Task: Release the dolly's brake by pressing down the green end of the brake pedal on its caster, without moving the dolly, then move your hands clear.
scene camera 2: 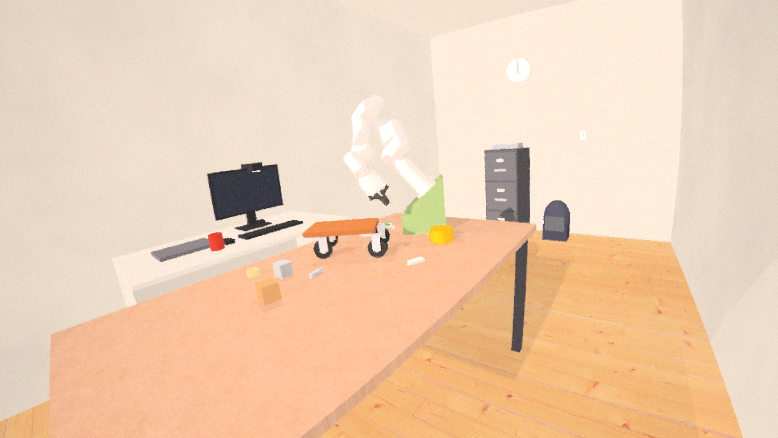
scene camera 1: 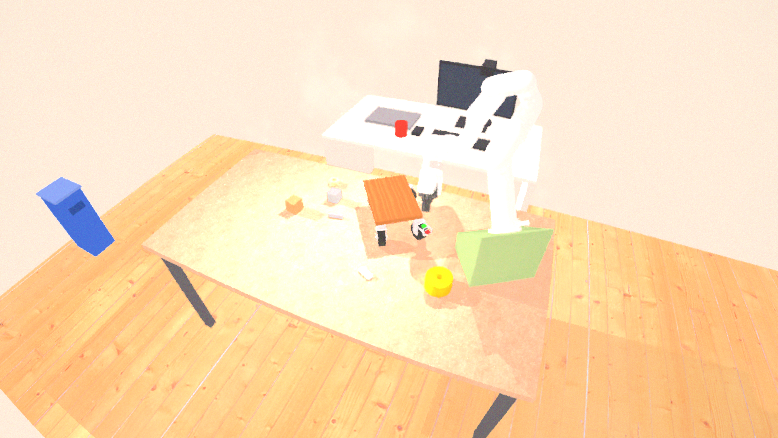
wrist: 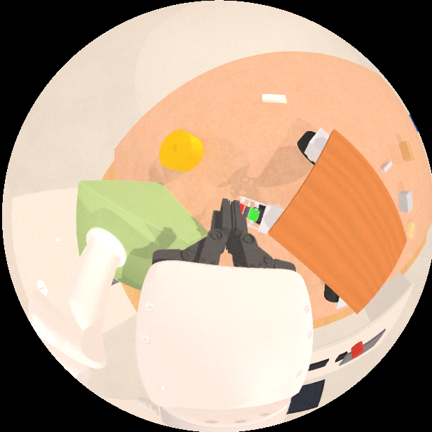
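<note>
The dolly [scene camera 1: 393,199] [scene camera 2: 341,227] [wrist: 345,220] has an orange wooden deck and stands on casters on the table. The caster nearest the green base carries the brake pedal, with a green end [scene camera 1: 423,225] [scene camera 2: 387,224] [wrist: 254,215] close to the deck and a red end [scene camera 1: 427,231] [wrist: 242,208] farther out. My gripper [scene camera 1: 426,208] [scene camera 2: 387,203] [wrist: 227,210] is shut and empty, fingers pointing down. In scene camera 2 it hangs above the pedal, apart from it. In the wrist view its tips lie just beside the red end and partly cover it.
A yellow cylinder [scene camera 1: 438,281] [scene camera 2: 440,234] [wrist: 181,150] stands near the light green arm base [scene camera 1: 506,255] [scene camera 2: 427,212] [wrist: 145,215]. An orange cube [scene camera 1: 293,205] [scene camera 2: 268,292], a grey cube [scene camera 1: 334,195] [scene camera 2: 282,269] and small white pieces lie on the table. A desk with a monitor stands behind.
</note>
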